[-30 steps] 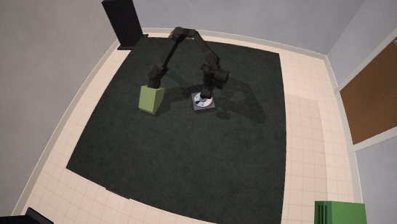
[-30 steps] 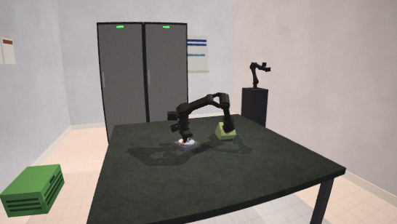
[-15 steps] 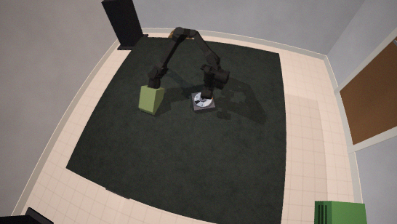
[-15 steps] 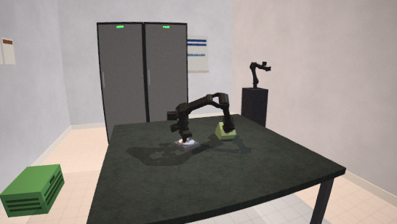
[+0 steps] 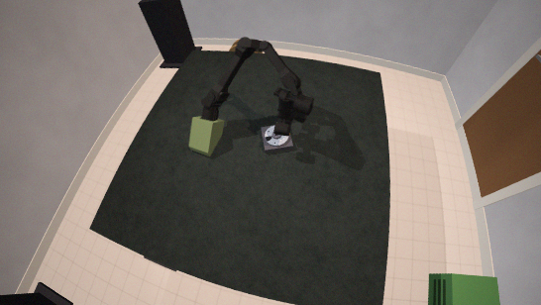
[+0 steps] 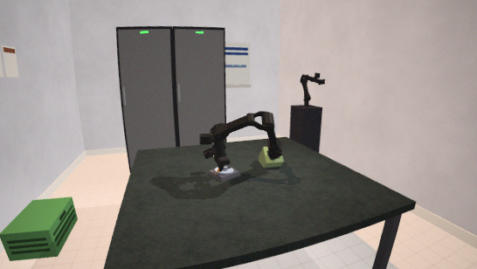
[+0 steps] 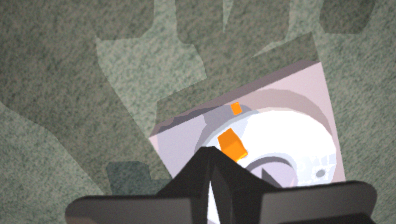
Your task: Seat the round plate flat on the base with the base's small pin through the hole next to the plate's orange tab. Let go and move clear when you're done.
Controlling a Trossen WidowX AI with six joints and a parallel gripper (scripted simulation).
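The orange bit lies 50 mm below my hand, 20 mm to the right of it and 20 mm ahead of it. From my hand the other things lie so: raised hub: 40 mm to the right, 40 mm below, 30 mm behind; then plate: 40 mm to the right, 40 mm below, 30 mm behind; then grey square base: 70 mm below, 40 mm to the right, 30 mm behind.
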